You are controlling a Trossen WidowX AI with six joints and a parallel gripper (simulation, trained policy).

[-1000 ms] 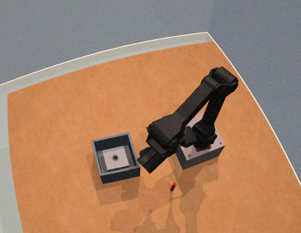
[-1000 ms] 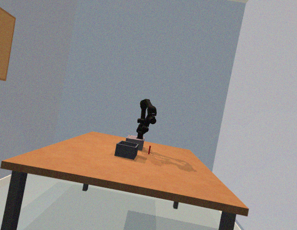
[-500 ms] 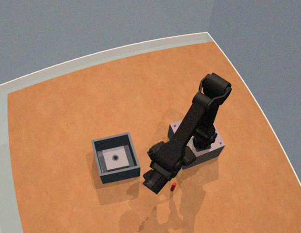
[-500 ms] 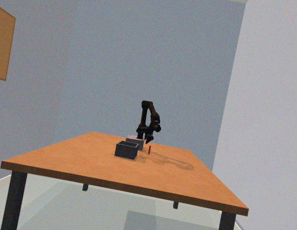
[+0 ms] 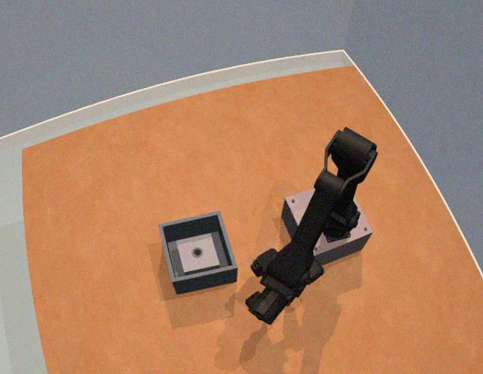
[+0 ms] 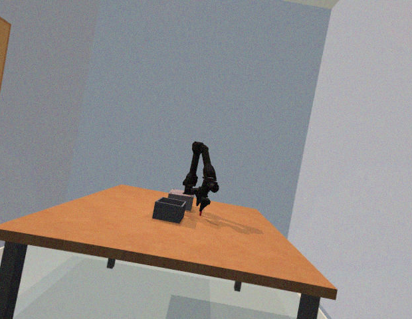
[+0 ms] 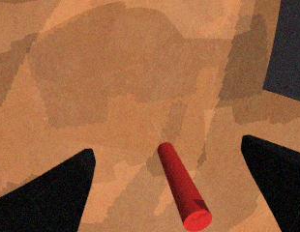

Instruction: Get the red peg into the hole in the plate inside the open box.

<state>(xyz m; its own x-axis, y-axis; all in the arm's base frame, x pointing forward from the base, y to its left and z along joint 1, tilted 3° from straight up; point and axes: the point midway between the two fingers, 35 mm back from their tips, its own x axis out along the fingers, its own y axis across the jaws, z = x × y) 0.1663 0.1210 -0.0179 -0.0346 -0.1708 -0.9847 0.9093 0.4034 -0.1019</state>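
Right now the red peg is 20 mm to the left of my gripper tip, 20 mm behind it and 10 mm below it. Also, from my gripper tip: grey box: 180 mm ahead, 150 mm to the right, 20 mm below; then light plate: 180 mm ahead, 150 mm to the right.
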